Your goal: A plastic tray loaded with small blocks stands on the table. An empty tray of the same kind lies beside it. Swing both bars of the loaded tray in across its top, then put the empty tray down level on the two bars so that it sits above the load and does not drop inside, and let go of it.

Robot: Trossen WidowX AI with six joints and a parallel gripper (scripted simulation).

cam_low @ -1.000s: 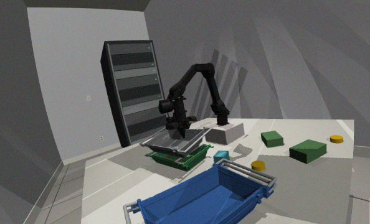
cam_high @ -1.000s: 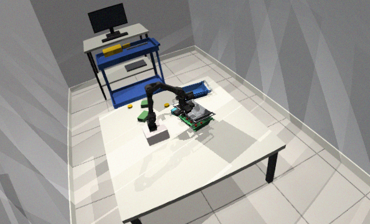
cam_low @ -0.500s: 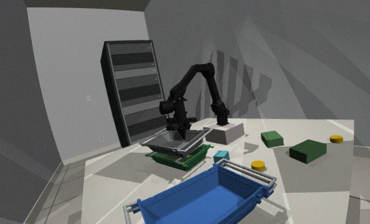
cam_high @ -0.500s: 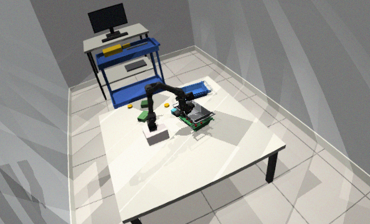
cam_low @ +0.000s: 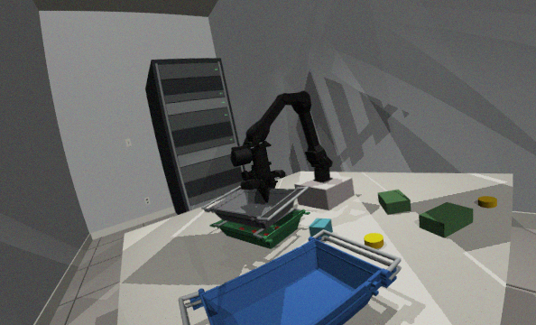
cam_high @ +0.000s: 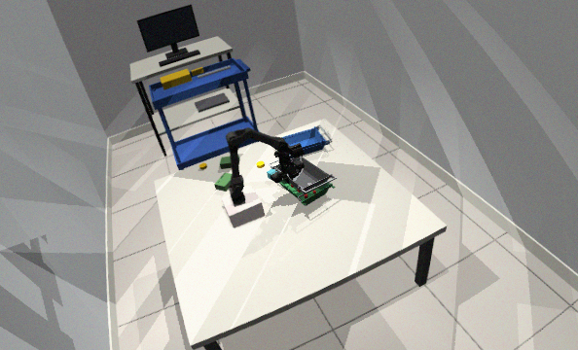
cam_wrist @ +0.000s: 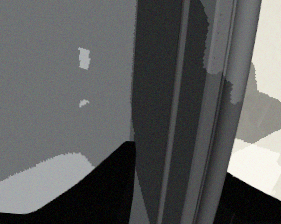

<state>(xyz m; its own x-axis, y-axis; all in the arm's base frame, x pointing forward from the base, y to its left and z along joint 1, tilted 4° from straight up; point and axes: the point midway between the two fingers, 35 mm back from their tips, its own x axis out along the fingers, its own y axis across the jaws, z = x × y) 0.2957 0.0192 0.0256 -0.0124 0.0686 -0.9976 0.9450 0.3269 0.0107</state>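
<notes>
The grey tray is 80 mm ahead of my gripper tip, 30 mm to the left of it and 20 mm above it. Round my gripper tip: teal cube: 220 mm to the left, 70 mm below, 50 mm behind.
</notes>
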